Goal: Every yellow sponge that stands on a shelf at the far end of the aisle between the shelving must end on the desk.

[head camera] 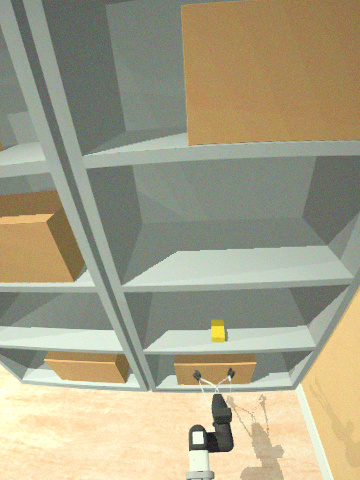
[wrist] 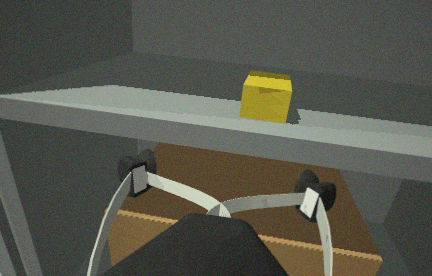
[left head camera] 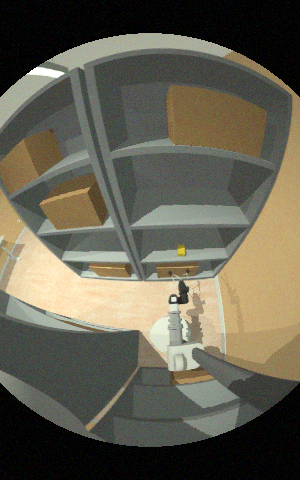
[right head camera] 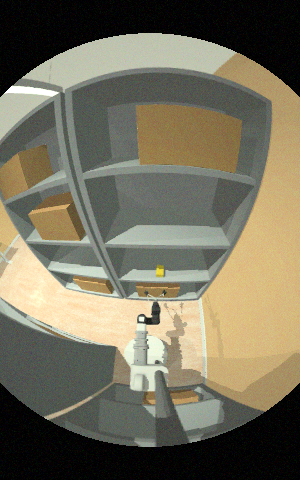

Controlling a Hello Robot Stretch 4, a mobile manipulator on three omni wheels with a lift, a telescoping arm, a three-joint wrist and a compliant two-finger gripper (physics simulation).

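Note:
A yellow sponge stands upright near the front of the second shelf from the bottom in the right-hand shelving bay. That shelf is grey. My gripper is open and empty, its two dark fingertips wide apart. In the wrist view the fingertips appear below the shelf's front edge, in front of the box on the bottom shelf, and the sponge appears above them, somewhat nearer the right fingertip's side. The desk does not show clearly in any view.
A cardboard box stands on the bottom shelf behind the fingers. A large box stands high in the same bay. More boxes stand in the left bay. A tan wall is on the right. Dark shelving is at the lower left.

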